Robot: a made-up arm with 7 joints.
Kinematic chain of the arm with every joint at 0, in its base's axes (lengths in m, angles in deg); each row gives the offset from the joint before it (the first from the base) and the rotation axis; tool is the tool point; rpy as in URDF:
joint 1: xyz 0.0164 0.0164 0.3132 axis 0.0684 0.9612 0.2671
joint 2: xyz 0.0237 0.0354 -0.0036 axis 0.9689 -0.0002 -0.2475
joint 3: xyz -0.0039 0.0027 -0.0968 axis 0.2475 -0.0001 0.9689
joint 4: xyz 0.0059 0.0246 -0.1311 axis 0.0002 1 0
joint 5: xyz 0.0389 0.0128 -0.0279 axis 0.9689 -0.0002 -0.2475
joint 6: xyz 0.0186 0.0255 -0.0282 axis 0.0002 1 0
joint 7: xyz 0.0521 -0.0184 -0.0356 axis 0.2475 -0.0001 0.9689
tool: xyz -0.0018 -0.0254 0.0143 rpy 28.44 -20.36 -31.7
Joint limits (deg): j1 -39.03..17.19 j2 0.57..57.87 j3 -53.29..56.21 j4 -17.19..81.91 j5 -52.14..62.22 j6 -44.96..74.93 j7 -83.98..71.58
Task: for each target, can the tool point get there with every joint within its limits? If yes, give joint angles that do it. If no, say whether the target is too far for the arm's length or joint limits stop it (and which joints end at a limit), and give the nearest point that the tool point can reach.
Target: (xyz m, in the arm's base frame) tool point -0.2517 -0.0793 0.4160
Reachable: no: joint limits stop it (at a limit: joint 1, joint 2, joint 3, joint 4, joint 6, joint 7) | nearest point -0.2035 0.0568 0.0775 | short by 0.368 m
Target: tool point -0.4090 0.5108 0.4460
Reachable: no: too far | nearest point -0.1301 0.3519 0.2524 | short by 0.375 m
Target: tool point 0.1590 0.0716 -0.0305
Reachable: yes | joints -12.39 11.35 -12.35 20.40 -28.57 48.00 48.11
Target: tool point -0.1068 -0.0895 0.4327
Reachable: no: joint limits stop it (at a limit: joint 1, joint 2, joint 3, joint 4, joint 6, joint 7) | nearest point 0.2132 -0.0974 0.2173 | short by 0.386 m
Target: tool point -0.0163 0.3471 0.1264
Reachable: yes | joints 4.75 41.94 45.70 50.83 51.92 25.83 -27.56
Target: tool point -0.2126 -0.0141 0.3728
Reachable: no: joint limits stop it (at a limit: joint 1, joint 2, joint 3, joint 4, joint 6, joint 7) | nearest point -0.2074 0.0683 0.0811 | short by 0.303 m
